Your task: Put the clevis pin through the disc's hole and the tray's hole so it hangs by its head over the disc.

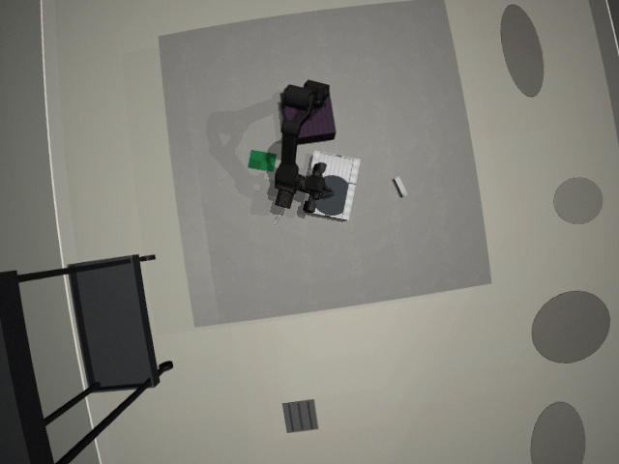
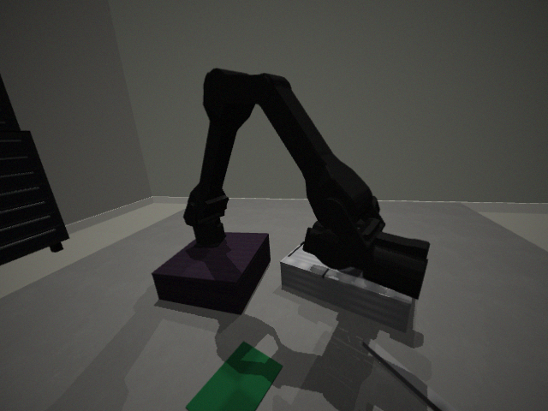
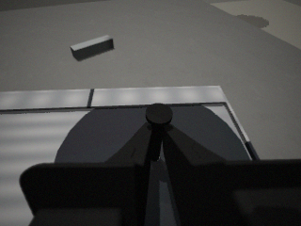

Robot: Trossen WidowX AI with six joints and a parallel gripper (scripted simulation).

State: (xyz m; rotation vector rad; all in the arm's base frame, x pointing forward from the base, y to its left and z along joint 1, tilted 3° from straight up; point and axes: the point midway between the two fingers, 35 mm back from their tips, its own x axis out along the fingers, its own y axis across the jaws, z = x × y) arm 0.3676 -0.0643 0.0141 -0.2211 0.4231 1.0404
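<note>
The steel clevis pin lies 1 cm below my gripper tip. From my gripper tip the other things lie so: dark aluminium disc: 3 cm below; grey square: 29 cm to the right, 12 cm behind, 9 cm below; rimmed steel tray: 5 cm below, 4 cm behind.
</note>
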